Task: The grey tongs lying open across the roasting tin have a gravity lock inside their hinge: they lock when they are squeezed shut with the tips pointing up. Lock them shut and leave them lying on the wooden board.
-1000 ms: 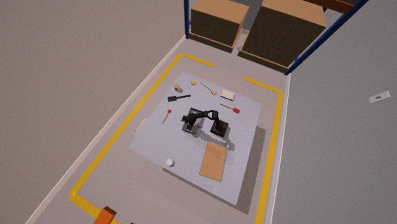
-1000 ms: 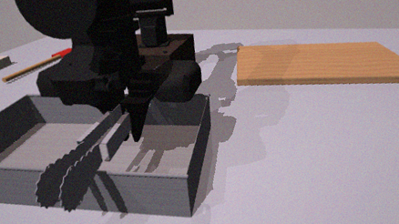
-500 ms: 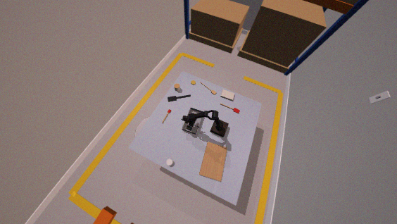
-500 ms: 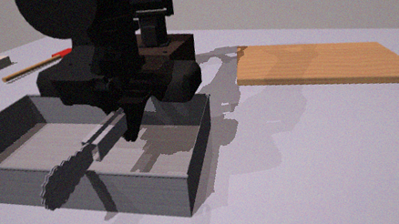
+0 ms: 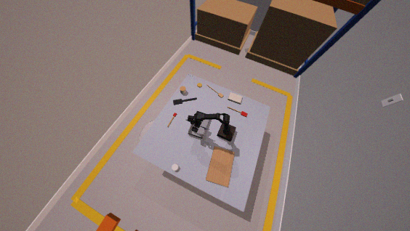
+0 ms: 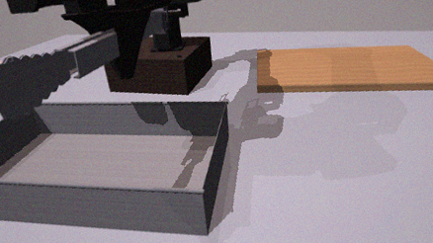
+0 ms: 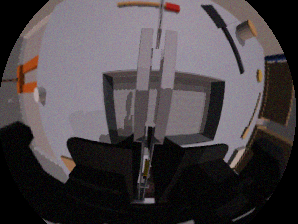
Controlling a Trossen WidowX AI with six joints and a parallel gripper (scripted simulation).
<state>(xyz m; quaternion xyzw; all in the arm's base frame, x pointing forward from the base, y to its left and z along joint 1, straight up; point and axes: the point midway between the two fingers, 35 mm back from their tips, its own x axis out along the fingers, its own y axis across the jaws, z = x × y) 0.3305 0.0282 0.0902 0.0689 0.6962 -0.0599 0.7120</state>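
Now: gripper tip 350 mm past the wooden board, 330 mm to the right of it and 120 mm above it. Round my gripper tip: black spatula: 290 mm ahead, 340 mm to the right, 120 mm below; grey roasting tin: 60 mm to the right, 100 mm below; yellow lock piece: 20 mm behind, 40 mm above.
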